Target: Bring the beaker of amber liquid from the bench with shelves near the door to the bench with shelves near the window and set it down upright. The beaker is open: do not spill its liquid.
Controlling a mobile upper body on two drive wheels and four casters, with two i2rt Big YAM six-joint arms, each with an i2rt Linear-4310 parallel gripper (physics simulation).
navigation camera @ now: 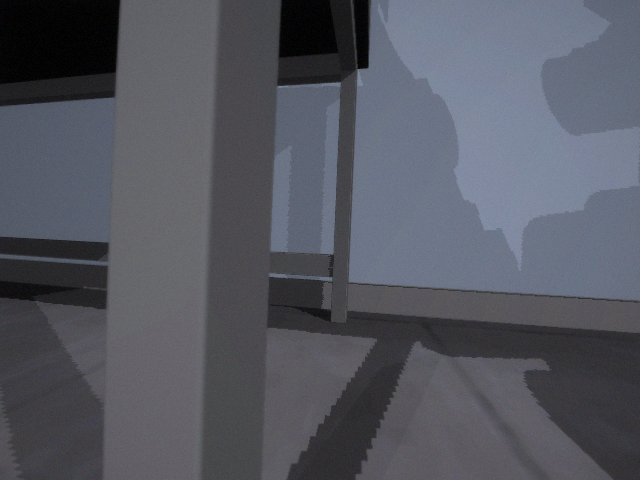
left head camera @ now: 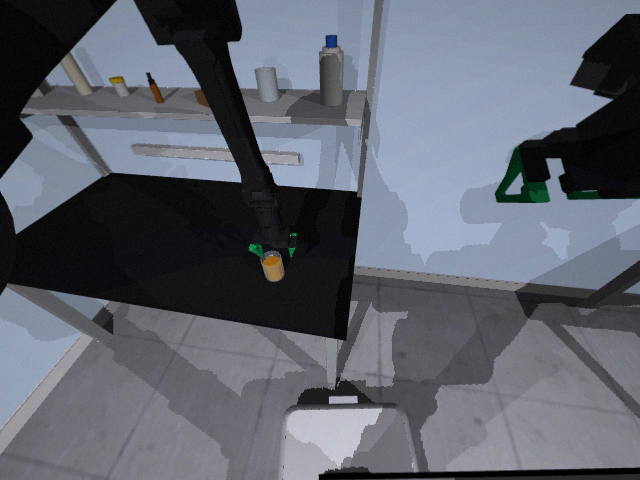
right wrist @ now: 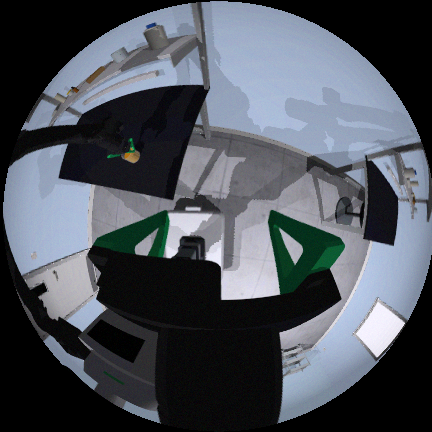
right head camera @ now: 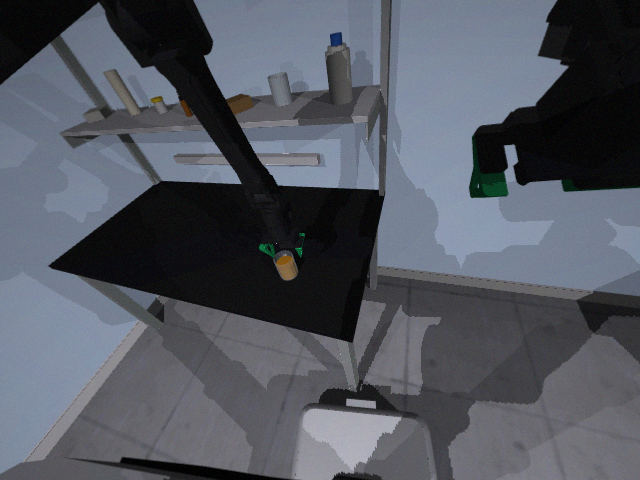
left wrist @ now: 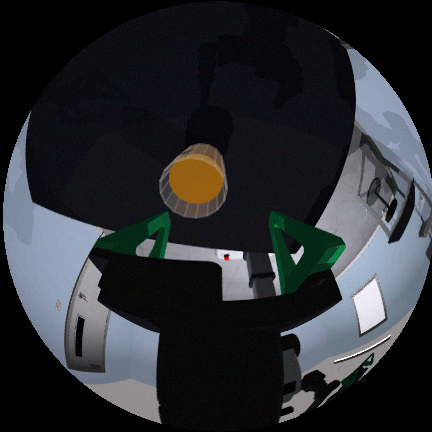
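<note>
The glass beaker of amber liquid [left head camera: 273, 269] [right head camera: 287, 268] [left wrist: 196, 181] [right wrist: 132, 157] stands upright on the black top of a bench with a shelf [left head camera: 155, 248] [right head camera: 180, 248] [right wrist: 160, 175]. My left gripper [left head camera: 277, 255] [right head camera: 287, 254] [left wrist: 219, 215] is open at the beaker's shelf side. In the left wrist view the beaker is ahead of its fingertips, left of their middle, and not gripped. My right gripper [left head camera: 558, 197] [right head camera: 535, 190] [right wrist: 218, 215] is open and empty, away from the bench at the right. A second bench with shelves [right wrist: 382, 215] shows at the right of the right wrist view.
A bottle with a blue cap [left head camera: 331, 77] [right head camera: 339, 74], a white cylinder [left head camera: 267, 84] [right head camera: 280, 89] and small containers stand on the shelf [left head camera: 310, 119]. A bench leg [navigation camera: 160, 232] is very close in the navigation view. A dark round object [right wrist: 345, 211] is beside the second bench.
</note>
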